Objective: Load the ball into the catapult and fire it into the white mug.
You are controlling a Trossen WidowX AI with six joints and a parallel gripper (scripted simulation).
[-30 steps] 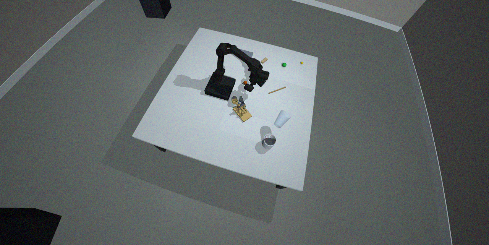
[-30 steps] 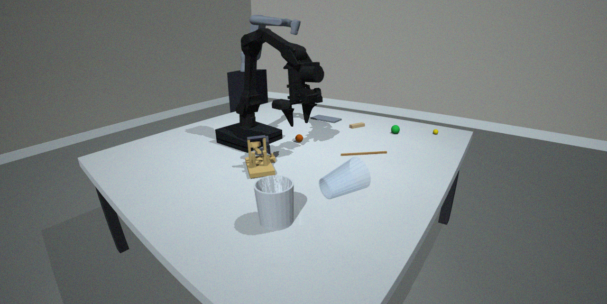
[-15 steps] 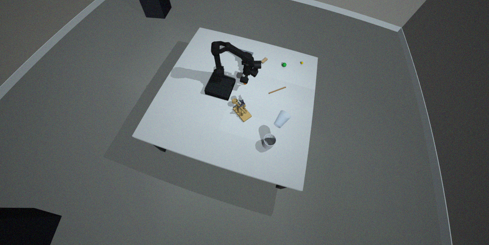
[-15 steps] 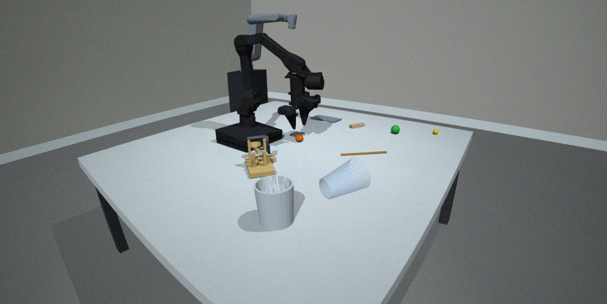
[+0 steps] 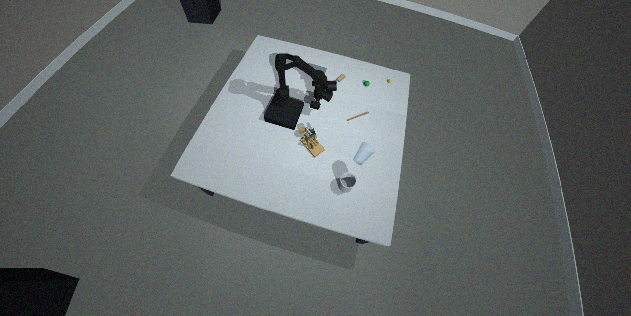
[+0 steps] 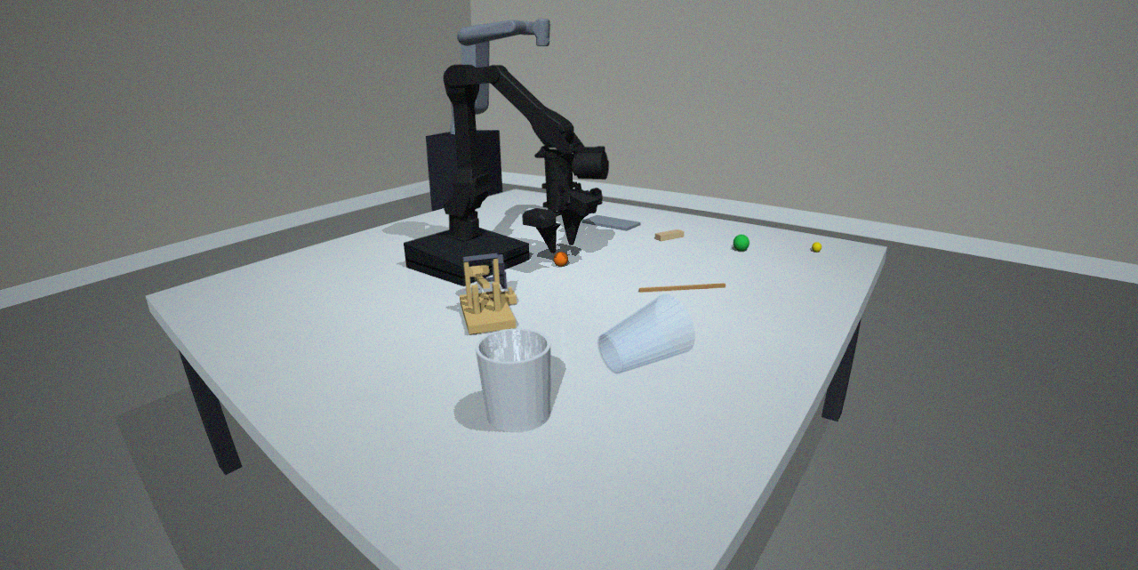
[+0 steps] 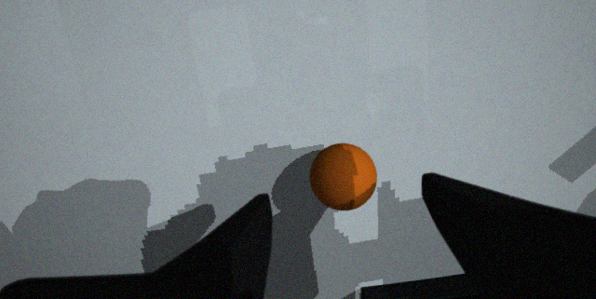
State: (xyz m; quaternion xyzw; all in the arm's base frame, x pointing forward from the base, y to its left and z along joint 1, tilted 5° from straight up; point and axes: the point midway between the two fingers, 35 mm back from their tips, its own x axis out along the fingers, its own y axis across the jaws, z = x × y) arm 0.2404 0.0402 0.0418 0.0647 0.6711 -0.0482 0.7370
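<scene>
Right now the orange ball is 2 cm below my gripper tip. Also, from my gripper tip: thin wooden stick: 28 cm ahead, 2 cm to the right, 4 cm below; wooden block: 15 cm ahead, 30 cm to the left, 3 cm below; wooden catapult: 1 cm behind, 25 cm to the right, 1 cm above.
</scene>
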